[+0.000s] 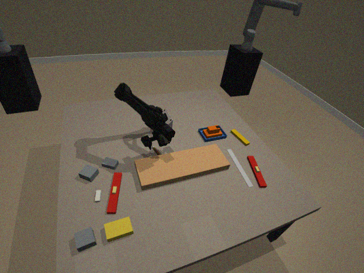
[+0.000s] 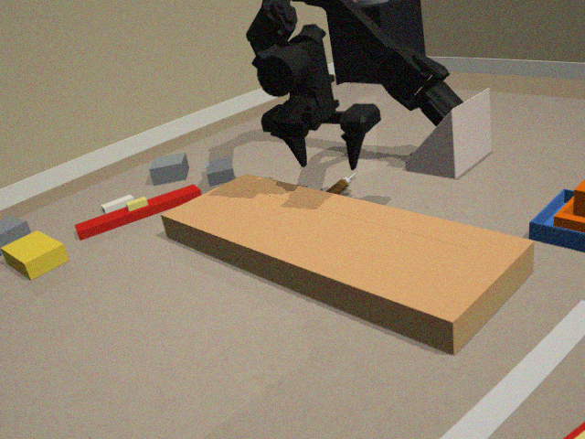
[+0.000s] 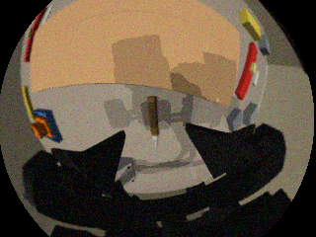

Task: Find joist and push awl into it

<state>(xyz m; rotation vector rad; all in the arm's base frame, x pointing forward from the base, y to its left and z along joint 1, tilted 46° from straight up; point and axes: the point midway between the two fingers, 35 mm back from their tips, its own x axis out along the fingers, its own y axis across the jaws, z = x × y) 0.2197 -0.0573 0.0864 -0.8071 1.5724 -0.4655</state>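
Now: the awl 3 cm behind my gripper tip, 1 cm to the right of it and 4 cm below it. The rest, counted from my gripper tip: small white piece: 21 cm ahead, 36 cm to the right, 5 cm below; blue tray: 7 cm behind, 42 cm to the left, 4 cm below; orange stud finder: 8 cm behind, 43 cm to the left.
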